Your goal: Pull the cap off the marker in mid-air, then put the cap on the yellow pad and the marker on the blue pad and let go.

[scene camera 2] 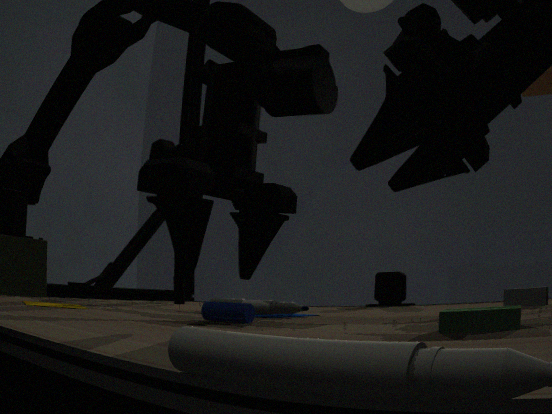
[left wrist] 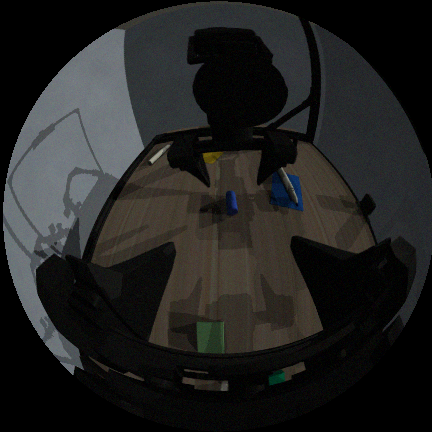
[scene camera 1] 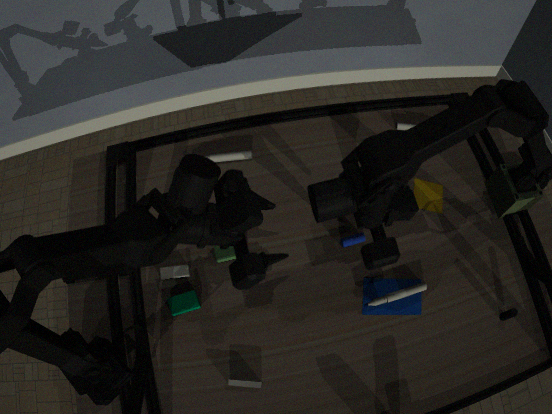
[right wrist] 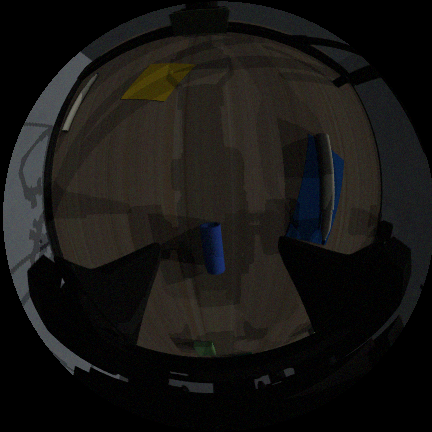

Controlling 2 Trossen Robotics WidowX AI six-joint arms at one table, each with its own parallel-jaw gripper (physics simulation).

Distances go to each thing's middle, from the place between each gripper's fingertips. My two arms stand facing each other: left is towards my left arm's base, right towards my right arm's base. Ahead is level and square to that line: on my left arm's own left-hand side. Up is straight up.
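The blue cap (scene camera 2: 213, 311) sits 11 cm below my left hand, 3 cm behind it and 14 cm to the right of it. The same blue cap is 30 mm below my right hand, 10 mm ahead of it and 20 mm to the left of it. As for the blue pad (scene camera 1: 373, 288), it is 12 cm below my left hand, 18 cm behind it and 17 cm to the right of it. The blue pad is also 40 mm below my right hand, 130 mm behind it and 10 mm to the right of it. There is the yellow pad (scene camera 1: 429, 196) too, 12 cm below my left hand, 1 cm behind it and 36 cm to the right of it. The yellow pad is 40 mm below my right hand, 30 mm ahead of it and 200 mm to the right of it.
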